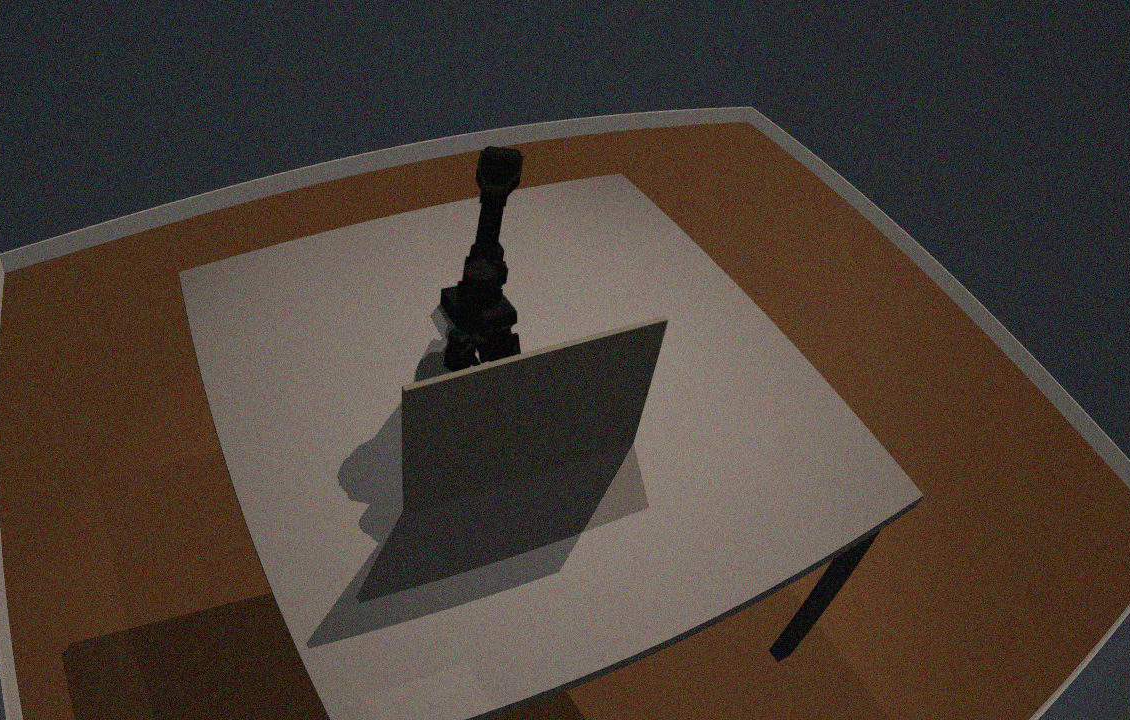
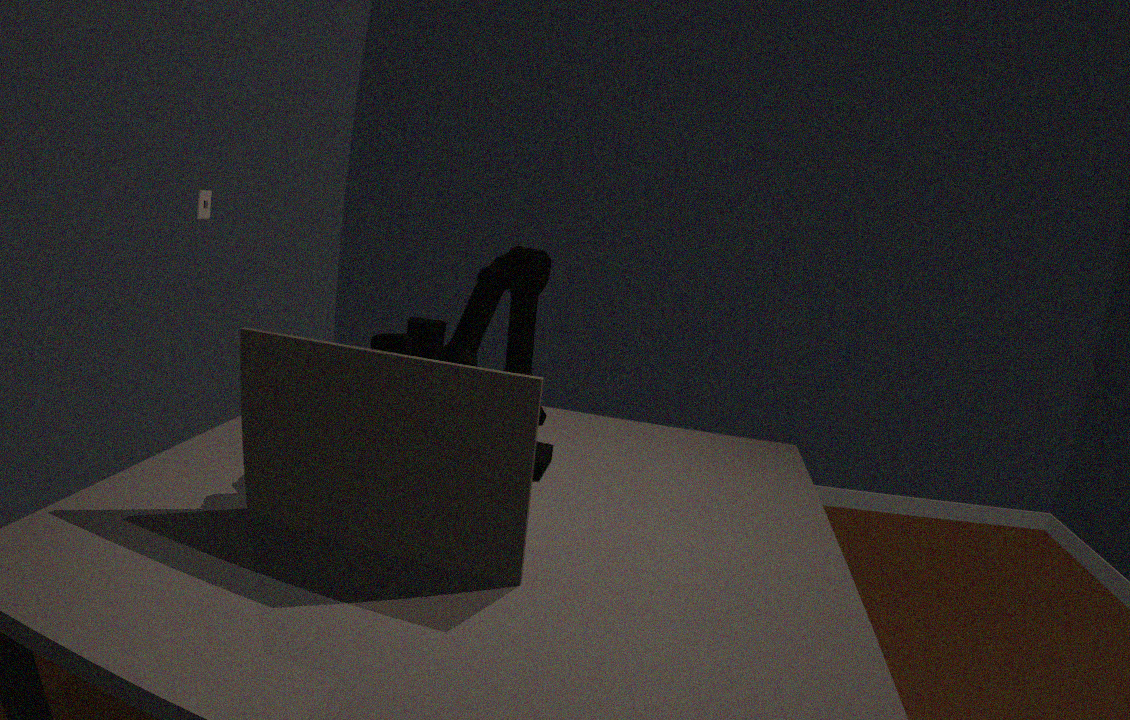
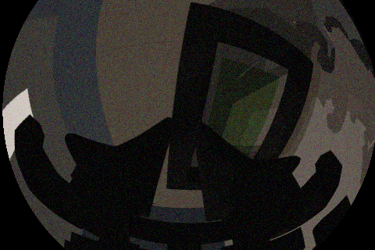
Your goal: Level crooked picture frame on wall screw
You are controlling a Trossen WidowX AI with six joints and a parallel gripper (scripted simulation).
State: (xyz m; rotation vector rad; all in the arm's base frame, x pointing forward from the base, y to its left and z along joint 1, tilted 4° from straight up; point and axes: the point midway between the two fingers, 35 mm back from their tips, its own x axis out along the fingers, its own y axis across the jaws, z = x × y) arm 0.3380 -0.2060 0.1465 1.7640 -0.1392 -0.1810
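My gripper tip is now 5 cm above the dark picture frame and 1 cm short of it. From my gripper tip the other things lie so: wall panel: 6 cm below, 2 cm ahead, 1 cm to the left.
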